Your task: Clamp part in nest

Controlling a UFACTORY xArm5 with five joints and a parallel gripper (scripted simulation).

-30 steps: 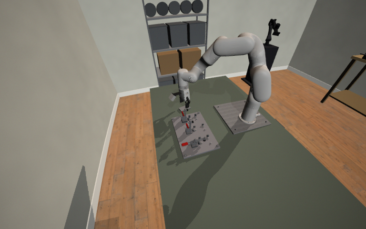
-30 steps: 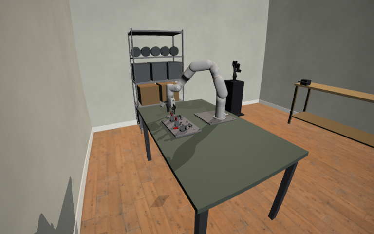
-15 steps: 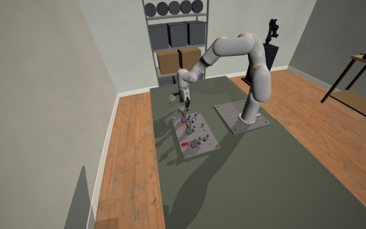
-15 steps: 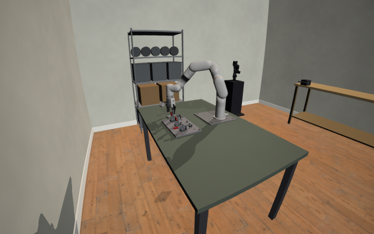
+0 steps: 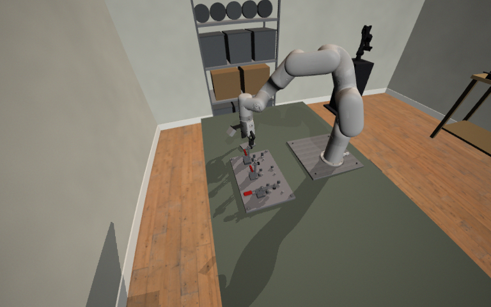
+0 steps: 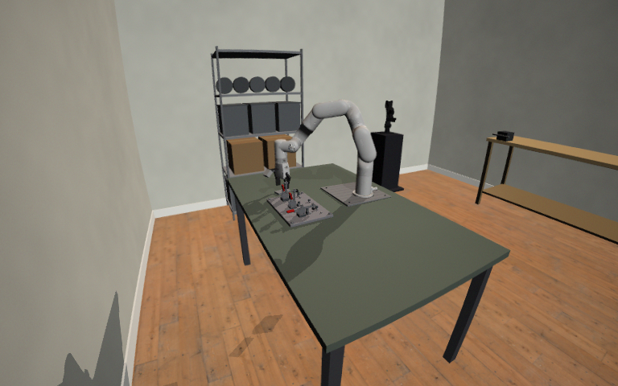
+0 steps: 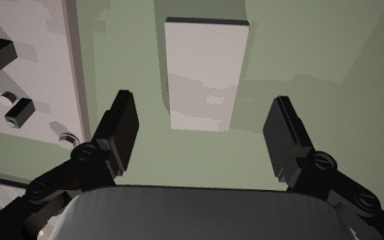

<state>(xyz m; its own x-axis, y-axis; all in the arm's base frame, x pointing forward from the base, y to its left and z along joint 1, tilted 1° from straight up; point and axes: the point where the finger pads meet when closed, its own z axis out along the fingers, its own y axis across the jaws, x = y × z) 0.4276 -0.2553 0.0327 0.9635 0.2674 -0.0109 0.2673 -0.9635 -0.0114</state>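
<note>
My hand is 4 cm above the part. Also, from my hand: grey fixture plate: 1 cm ahead, 27 cm to the left, 4 cm below.
</note>
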